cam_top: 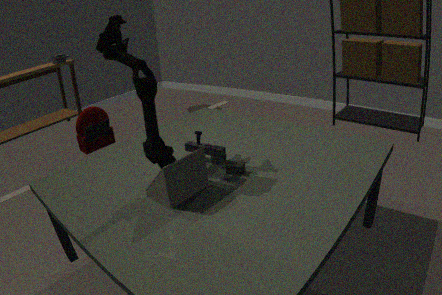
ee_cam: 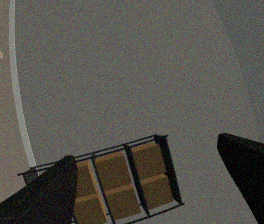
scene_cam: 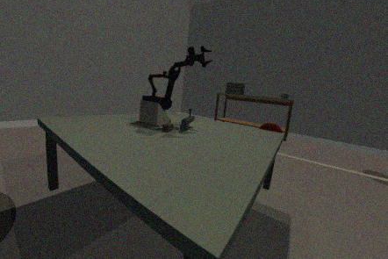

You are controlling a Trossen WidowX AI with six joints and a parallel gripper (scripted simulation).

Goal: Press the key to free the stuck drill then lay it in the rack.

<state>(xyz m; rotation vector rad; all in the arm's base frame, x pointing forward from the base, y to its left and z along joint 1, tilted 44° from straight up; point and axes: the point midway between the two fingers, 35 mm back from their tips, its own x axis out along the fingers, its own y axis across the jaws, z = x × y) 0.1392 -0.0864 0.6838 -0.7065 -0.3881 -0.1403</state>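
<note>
The key lies 510 mm below my gripper tip, 360 mm to the right of it and 20 mm ahead of it. The rest, counted from my gripper tip: grey fixture block: 570 mm below, 390 mm to the right, 20 mm ahead; rack: 600 mm below, 560 mm to the right, 20 mm behind; drill: 560 mm below, 410 mm to the right, 30 mm ahead.
</note>
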